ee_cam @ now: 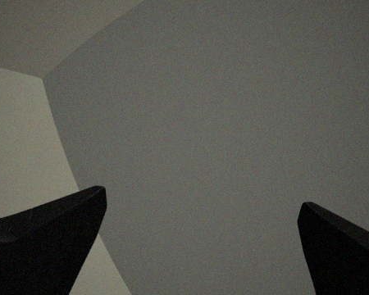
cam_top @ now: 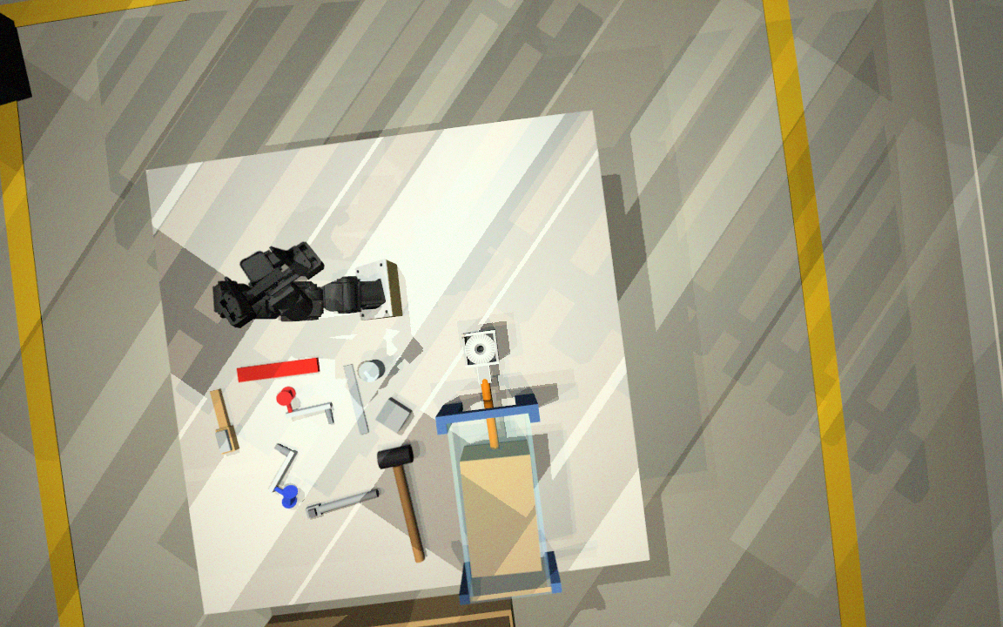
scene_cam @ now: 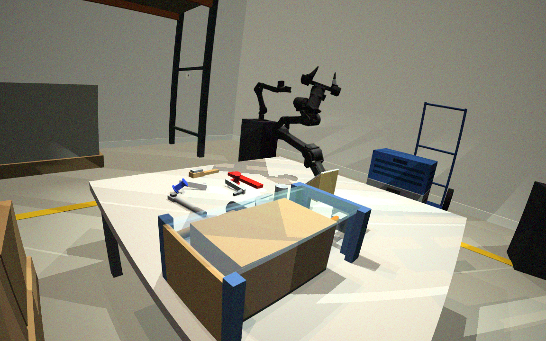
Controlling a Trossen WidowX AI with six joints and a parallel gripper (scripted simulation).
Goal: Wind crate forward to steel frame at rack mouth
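My gripper tip is now 30 cm short of the red-knobbed winch handle, 23 cm to the left of it and 57 cm above it. Round my gripper tip: flat bar 31 cm ahead, 8 cm to the right, 59 cm below; then red knob 27 cm ahead, 26 cm to the right, 56 cm below; then red bar 18 cm ahead, 28 cm to the right, 58 cm below.
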